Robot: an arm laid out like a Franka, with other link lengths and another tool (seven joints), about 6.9 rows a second.
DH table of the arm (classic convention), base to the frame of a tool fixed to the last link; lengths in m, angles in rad. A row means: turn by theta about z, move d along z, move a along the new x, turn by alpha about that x. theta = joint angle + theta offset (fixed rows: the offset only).
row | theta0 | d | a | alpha
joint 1 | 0.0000 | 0.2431 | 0.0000 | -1.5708
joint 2 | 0.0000 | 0.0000 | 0.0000 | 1.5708
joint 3 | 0.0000 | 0.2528 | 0.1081 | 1.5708
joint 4 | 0.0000 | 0.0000 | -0.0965 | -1.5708
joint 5 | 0.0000 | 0.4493 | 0.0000 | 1.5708
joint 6 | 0.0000 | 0.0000 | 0.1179 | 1.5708
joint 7 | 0.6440 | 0.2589 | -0.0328 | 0.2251
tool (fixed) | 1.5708 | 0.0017 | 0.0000 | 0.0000
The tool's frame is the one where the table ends.
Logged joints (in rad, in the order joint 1, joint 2, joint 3, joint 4, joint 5, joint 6, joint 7), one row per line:
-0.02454 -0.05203 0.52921 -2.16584 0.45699 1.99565 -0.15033
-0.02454 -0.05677 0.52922 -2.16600 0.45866 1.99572 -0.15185
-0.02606 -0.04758 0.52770 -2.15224 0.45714 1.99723 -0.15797
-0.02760 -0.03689 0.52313 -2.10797 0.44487 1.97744 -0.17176
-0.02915 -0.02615 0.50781 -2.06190 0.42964 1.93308 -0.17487
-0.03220 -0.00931 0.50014 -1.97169 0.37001 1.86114 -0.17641
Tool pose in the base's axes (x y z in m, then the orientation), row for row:
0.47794 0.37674 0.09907 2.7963 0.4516 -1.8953
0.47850 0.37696 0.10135 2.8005 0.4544 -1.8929
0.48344 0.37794 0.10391 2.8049 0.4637 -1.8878
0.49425 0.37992 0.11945 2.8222 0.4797 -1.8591
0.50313 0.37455 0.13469 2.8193 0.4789 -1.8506
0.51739 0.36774 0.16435 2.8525 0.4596 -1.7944
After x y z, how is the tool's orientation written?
As angles about the fixed x, y, z axes (roll, pitch, yaw), in radians.
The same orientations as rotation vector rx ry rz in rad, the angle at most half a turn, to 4 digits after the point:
-1.7679 2.2630 0.7910
-1.7680 2.2586 0.7878
-1.7686 2.2462 0.7888
-1.7900 2.2107 0.7827
-1.8022 2.2053 0.7875
-1.8649 2.1801 0.7446

